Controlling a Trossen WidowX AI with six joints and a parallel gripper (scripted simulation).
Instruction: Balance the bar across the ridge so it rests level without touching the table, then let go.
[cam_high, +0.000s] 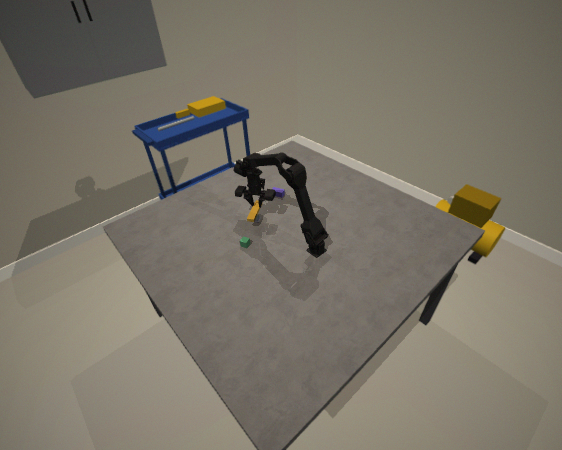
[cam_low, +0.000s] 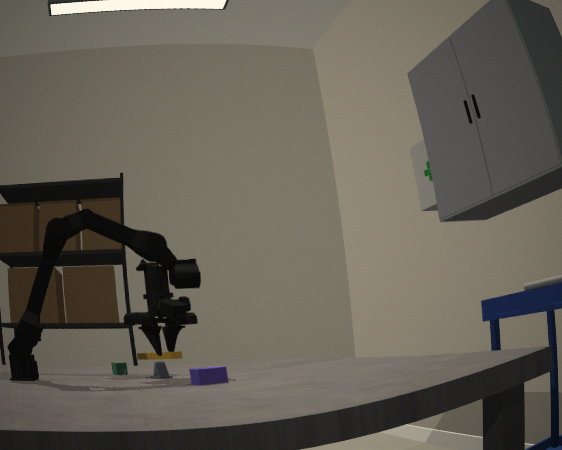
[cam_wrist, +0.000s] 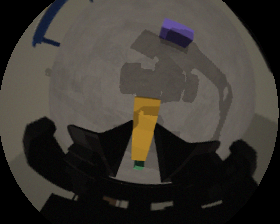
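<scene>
The yellow bar is 20 mm behind my gripper tip and 20 mm to the left of it. Also, from my gripper tip: purple block 60 mm ahead, 190 mm to the right, 40 mm below; green cube 120 mm behind, 170 mm to the left, 40 mm below.
</scene>
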